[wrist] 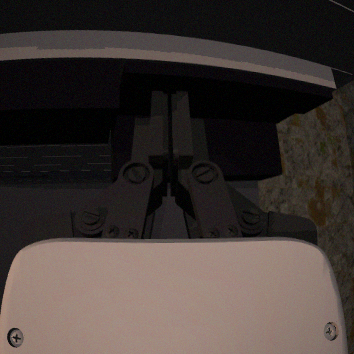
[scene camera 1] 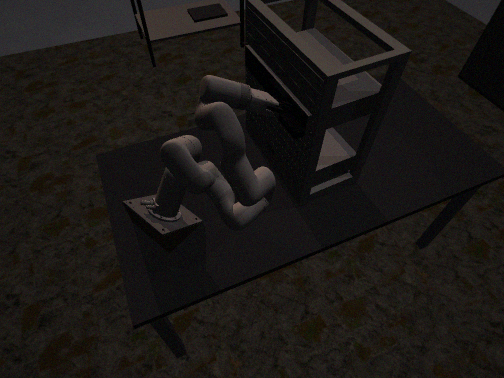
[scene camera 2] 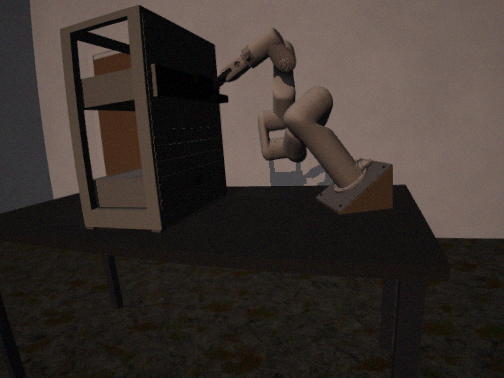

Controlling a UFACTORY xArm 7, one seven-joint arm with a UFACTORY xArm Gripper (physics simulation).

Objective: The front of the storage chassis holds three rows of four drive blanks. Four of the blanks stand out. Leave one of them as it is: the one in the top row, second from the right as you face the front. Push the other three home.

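Pixels of known places: gripper, fingertip midpoint: [wrist: 168, 113] [scene camera 1: 290, 108] [scene camera 2: 212, 86]; arm's base, origin of the base link: [scene camera 1: 164, 212] [scene camera 2: 351, 180].
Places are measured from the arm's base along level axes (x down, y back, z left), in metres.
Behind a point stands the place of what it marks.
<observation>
The storage chassis [scene camera 1: 285, 88] {z 0.088, x -0.385, y -0.489 m} [scene camera 2: 154, 80] {z 0.379, x -0.340, y -0.449 m} [wrist: 150, 46] {z 0.039, x -0.385, y -0.497 m} is a wide black unit with a pale edge, set in the tall rack. My gripper [scene camera 1: 286, 108] {z 0.023, x -0.355, y -0.482 m} [scene camera 2: 218, 83] {z 0.023, x -0.355, y -0.482 m} [wrist: 168, 113] {z 0.023, x -0.355, y -0.482 m} is shut and empty, at the right part of the chassis front. In the wrist view, its fingertips overlap a dark upper blank [wrist: 280, 95] {z -0.028, x -0.376, y -0.495 m}; contact cannot be told. A lower blank [wrist: 242, 147] {z -0.033, x -0.326, y -0.481 m} stands out at the right end, partly behind the fingers; its end also shows in scene camera 2 [scene camera 2: 222, 98] {z -0.004, x -0.311, y -0.459 m}. Another dark blank face [wrist: 60, 85] {z 0.071, x -0.383, y -0.475 m} lies to the left. Darkness hides the other blanks and exact rows.
The tall rack [scene camera 1: 320, 150] {z -0.085, x -0.241, y -0.561 m} [scene camera 2: 152, 200] {z 0.412, x -0.015, y -0.472 m} with pale posts stands on the dark table [scene camera 1: 280, 260] {z -0.286, x 0.077, y -0.364 m} [scene camera 2: 280, 230] {z 0.319, x 0.077, y -0.137 m}. The arm's wedge base [scene camera 1: 162, 225] {z -0.080, x -0.039, y 0.012 m} [scene camera 2: 372, 192] {z 0.089, x 0.021, y 0.075 m} is bolted at the table's other end. A shelf table [scene camera 1: 170, 27] stands behind on the floor.
</observation>
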